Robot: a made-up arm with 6 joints.
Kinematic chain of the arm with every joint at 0, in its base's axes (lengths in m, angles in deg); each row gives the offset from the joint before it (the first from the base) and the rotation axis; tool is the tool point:
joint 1: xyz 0 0 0.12 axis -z
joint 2: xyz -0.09 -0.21 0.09 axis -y
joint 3: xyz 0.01 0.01 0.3 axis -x
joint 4: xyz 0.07 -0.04 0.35 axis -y
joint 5: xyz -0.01 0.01 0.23 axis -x
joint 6: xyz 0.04 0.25 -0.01 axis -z
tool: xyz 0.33 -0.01 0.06
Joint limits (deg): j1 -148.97..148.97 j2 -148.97..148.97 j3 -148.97..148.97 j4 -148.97..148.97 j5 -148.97..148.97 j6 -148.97..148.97
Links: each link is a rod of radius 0.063 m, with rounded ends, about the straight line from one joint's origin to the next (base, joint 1, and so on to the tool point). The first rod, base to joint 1, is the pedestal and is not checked.
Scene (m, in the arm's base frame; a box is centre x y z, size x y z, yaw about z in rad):
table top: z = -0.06
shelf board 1: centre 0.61 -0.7 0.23 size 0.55 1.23 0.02 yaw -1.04
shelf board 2: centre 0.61 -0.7 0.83 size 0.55 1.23 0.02 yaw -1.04
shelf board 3: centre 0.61 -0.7 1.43 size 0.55 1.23 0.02 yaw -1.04
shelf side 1: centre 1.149 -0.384 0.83 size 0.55 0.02 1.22 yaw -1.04
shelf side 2: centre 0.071 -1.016 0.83 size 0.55 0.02 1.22 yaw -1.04
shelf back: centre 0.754 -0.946 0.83 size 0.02 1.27 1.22 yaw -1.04
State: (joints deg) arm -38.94 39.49 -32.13 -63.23 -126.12 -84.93
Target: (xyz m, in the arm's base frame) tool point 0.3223 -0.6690 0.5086
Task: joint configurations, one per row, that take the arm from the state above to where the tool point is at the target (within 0.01 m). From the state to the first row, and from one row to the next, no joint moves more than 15 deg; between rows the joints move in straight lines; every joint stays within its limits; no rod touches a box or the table.
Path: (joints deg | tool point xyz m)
1: -39.30 45.34 -29.66 -77.45 -112.99 -77.77 | 0.5184 -0.4273 1.1475
2: -39.66 51.19 -27.19 -91.67 -99.86 -70.61 | 0.3908 -0.2438 1.1071
3: -26.56 52.08 -34.33 -97.10 -109.49 -64.13 | 0.3961 -0.3136 0.9576
4: -13.46 52.96 -41.46 -102.53 -119.13 -57.65 | 0.3525 -0.3719 0.8012
5: -0.36 53.85 -48.60 -107.96 -128.77 -51.17 | 0.2697 -0.4030 0.6488
6: 12.74 54.73 -55.73 -113.40 -138.40 -44.69 | 0.1632 -0.3979 0.5086
7: 7.28 43.87 -50.48 -105.10 -143.69 -55.54 | 0.2485 -0.5415 0.5098
8: 1.83 33.01 -45.23 -96.80 -148.97 -66.39 | 0.3223 -0.6691 0.5087

